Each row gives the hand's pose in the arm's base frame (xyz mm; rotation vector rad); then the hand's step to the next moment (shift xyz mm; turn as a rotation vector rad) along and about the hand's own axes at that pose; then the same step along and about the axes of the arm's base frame.
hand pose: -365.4 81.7 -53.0 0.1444 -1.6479 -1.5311
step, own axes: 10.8 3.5 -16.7 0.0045 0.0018 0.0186
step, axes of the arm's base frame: 5.5 -18.4 6.3 -0.0139 0.0119 0.0060
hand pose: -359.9 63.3 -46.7 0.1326 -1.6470 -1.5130
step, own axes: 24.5 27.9 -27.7 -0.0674 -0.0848 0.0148
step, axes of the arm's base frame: 15.5 -28.6 33.0 -0.0070 0.0300 -0.1049
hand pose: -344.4 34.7 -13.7 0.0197 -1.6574 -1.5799
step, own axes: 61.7 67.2 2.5 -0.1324 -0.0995 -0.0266
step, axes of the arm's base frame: -7.8 -16.5 89.4 0.0513 0.0273 -0.1573
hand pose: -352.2 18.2 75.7 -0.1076 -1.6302 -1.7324
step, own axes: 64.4 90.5 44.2 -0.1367 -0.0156 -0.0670
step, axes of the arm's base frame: -14.6 18.1 117.3 0.1177 0.0003 -0.0978
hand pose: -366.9 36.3 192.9 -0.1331 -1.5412 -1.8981
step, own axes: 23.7 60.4 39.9 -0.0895 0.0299 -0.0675
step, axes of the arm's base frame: 2.4 21.4 73.1 0.1071 -0.0238 -0.0377
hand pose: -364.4 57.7 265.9 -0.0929 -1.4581 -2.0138
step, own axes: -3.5 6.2 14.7 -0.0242 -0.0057 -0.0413
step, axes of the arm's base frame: 1.6 13.3 9.3 0.0286 -0.0241 -0.0304
